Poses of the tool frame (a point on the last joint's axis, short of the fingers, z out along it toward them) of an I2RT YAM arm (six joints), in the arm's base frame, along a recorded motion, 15 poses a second.
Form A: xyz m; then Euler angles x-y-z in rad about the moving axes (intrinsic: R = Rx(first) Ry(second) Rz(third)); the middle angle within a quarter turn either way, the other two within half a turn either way.
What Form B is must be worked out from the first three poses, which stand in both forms.
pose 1, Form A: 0.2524, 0.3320, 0.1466, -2.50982, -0.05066, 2.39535
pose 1, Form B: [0.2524, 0.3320, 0.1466], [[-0.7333, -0.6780, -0.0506], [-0.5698, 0.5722, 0.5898], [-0.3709, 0.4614, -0.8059]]
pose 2, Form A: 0.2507, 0.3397, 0.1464, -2.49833, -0.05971, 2.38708
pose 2, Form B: [0.2507, 0.3397, 0.1464], [[-0.7273, -0.6837, -0.0597], [-0.5741, 0.5585, 0.5987], [-0.3760, 0.4697, -0.7987]]
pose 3, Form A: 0.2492, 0.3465, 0.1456, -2.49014, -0.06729, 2.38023
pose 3, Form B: [0.2492, 0.3465, 0.1456], [[-0.7223, -0.6883, -0.0672], [-0.5781, 0.5475, 0.6050], [-0.3796, 0.4758, -0.7934]]
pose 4, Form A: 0.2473, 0.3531, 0.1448, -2.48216, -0.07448, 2.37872
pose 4, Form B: [0.2473, 0.3531, 0.1448], [[-0.7208, -0.6891, -0.0744], [-0.5791, 0.5398, 0.6110], [-0.3808, 0.4835, -0.7881]]
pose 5, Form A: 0.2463, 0.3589, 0.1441, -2.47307, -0.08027, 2.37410
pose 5, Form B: [0.2463, 0.3589, 0.1441], [[-0.7173, -0.6921, -0.0802], [-0.5806, 0.5302, 0.6178], [-0.3851, 0.4898, -0.7822]]
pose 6, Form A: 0.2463, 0.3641, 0.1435, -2.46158, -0.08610, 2.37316
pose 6, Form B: [0.2463, 0.3641, 0.1435], [[-0.7163, -0.6924, -0.0860], [-0.5793, 0.5215, 0.6265], [-0.3889, 0.4986, -0.7747]]
